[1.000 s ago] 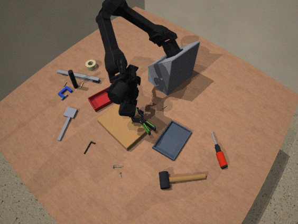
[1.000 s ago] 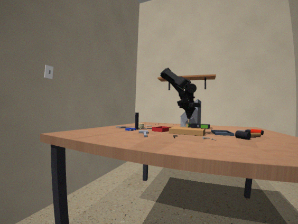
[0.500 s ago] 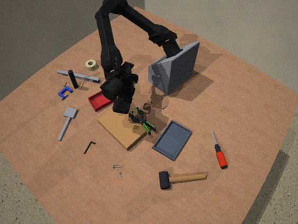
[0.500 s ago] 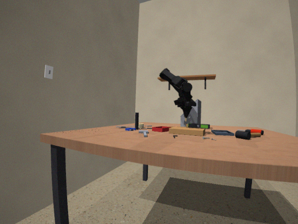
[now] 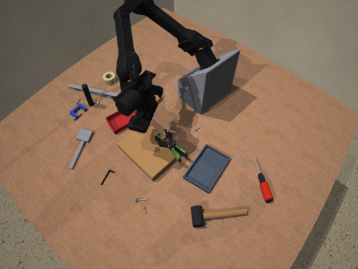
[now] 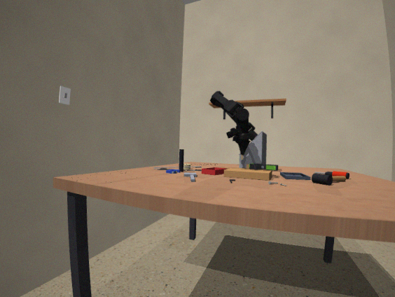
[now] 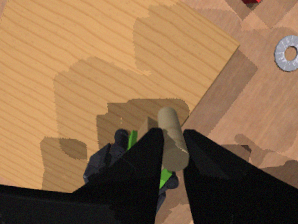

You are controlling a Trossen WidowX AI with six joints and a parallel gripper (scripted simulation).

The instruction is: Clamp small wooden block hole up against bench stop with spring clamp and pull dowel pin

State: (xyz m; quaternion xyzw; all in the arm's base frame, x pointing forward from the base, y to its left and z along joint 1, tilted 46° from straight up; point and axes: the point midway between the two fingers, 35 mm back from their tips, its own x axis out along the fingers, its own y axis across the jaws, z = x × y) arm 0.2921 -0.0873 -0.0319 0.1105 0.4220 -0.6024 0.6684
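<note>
Now: hand 14 cm to the left of the red tray, 13 cm above it and 2 cm short of it. The rest, counted from my hand: small wooden block 9 cm below, 5 cm to the left, 1 cm behind; bench stop 9 cm below, 5 cm to the left, 2 cm behind; dowel pin 4 cm below.
</note>
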